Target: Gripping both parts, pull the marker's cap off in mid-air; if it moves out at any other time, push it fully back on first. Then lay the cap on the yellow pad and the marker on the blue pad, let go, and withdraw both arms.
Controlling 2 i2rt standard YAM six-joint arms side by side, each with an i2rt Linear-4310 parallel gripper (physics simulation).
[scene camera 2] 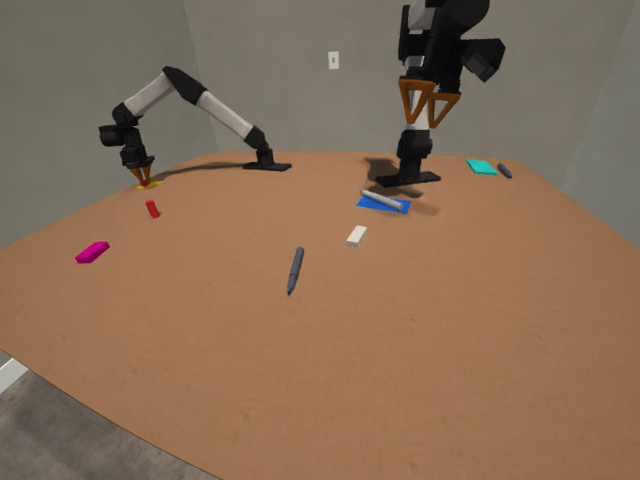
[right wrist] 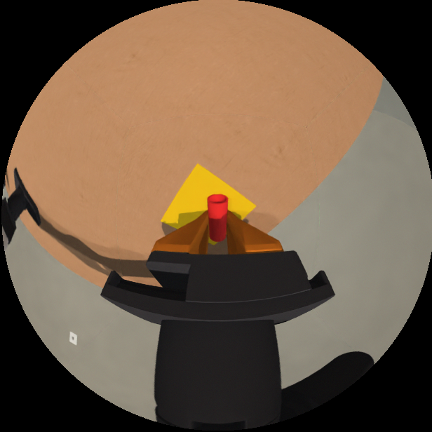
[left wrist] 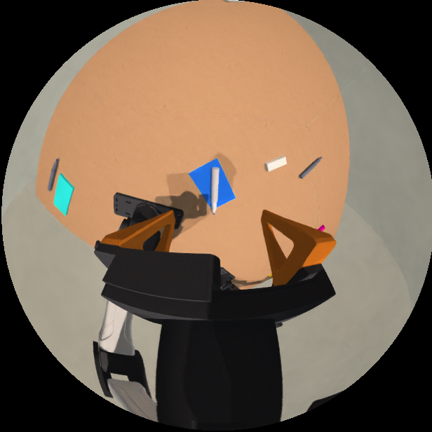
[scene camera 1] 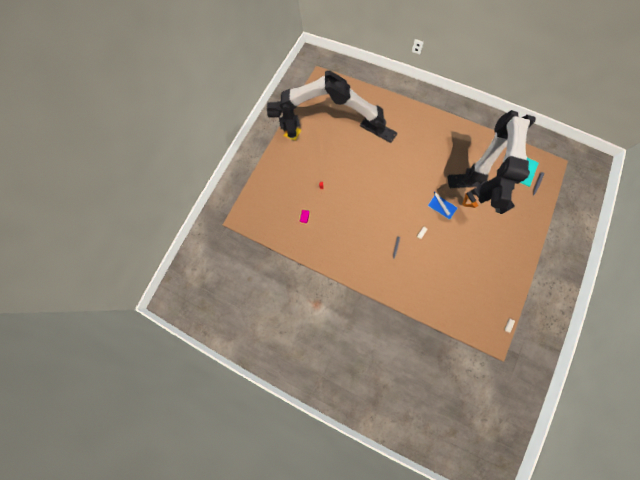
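Pixels of known places: left gripper, between the fingertips: (scene camera 2: 421,126) (scene camera 1: 471,200); right gripper, between the fingertips: (scene camera 2: 146,184); left arm's base, origin of its link: (scene camera 2: 408,180) (scene camera 1: 467,181); right arm's base, origin of its link: (scene camera 2: 266,167) (scene camera 1: 378,129).
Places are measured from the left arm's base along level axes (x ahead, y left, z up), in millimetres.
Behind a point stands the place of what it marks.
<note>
The white marker (scene camera 1: 443,204) {z 18, x 127, y -148 mm} (scene camera 2: 382,199) {z 14, x 135, y -153 mm} (left wrist: 215,187) lies uncapped on the blue pad (scene camera 1: 433,205) {z 0, x 123, y -192 mm} (scene camera 2: 371,205) {z 1, x 134, y -182 mm} (left wrist: 202,174), with one tip near or just past the pad's edge. My left gripper (scene camera 2: 422,124) {z 189, x 173, y -95 mm} (left wrist: 217,214) is open and empty, high above the table near the blue pad. My right gripper (scene camera 2: 145,181) {z 5, x -344, y -912 mm} is shut on the red cap (right wrist: 217,217), whose open end shows in the right wrist view. The cap is over the yellow pad (scene camera 2: 157,182) {z 1, x -354, y -871 mm} (right wrist: 197,182), very low; whether it touches the pad I cannot tell.
Another red piece (scene camera 1: 321,184) {z 47, x -2, y -748 mm} (scene camera 2: 152,209) {z 26, x 3, y -747 mm} and a magenta block (scene camera 1: 304,216) {z 15, x 151, y -841 mm} (scene camera 2: 93,252) {z 14, x 164, y -827 mm} lie at the left. A dark pen (scene camera 1: 396,246) {z 13, x 326, y -400 mm} (scene camera 2: 295,269) {z 14, x 338, y -400 mm} and a white block (scene camera 1: 422,232) {z 12, x 262, y -267 mm} (scene camera 2: 356,235) {z 12, x 269, y -271 mm} lie near the blue pad. A cyan pad (scene camera 2: 481,167) {z 8, x -21, y 310 mm} (left wrist: 63,194) lies beside another dark pen (scene camera 2: 504,170) {z 13, x 40, y 351 mm} (left wrist: 53,174).
</note>
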